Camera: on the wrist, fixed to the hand. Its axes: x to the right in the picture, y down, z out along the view.
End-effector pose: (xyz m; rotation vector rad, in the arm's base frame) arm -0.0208 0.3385 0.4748 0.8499 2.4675 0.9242
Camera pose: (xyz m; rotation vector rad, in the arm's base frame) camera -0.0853 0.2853 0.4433 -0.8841 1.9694 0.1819
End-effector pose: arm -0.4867 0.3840 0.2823 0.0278 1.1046 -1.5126
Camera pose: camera -0.5741 0.3808 0.3006 -1.2625 0.8627 -2.6945
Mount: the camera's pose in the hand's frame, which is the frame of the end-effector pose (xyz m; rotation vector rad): 0.0178 -0.0799 -0.0358 -0.0216 -0.2684 -1.5512
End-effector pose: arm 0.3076 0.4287 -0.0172 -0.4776 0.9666 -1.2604
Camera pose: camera 0.2324 0.3964 0.0188 -1.5181 0.2289 -2.4248
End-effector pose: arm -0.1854 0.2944 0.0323 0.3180 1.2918 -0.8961
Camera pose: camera -0.2678 0.2602 0.0269 -0.9608 1.1465 -2.0902
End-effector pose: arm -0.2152 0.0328 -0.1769 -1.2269 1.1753 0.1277
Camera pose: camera -0.1785 -0.0360 -0.1333 -1.7534 -0.2164 -0.8229
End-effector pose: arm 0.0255 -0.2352 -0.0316 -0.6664 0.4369 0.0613
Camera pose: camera 0.0437 -0.3215 -0.0172 -0.8548 -0.4195 -1.2967
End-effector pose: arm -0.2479 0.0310 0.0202 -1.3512 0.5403 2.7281
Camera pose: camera -0.2159 0.0922 -0.0365 -0.7361 -0.4389 1.4988
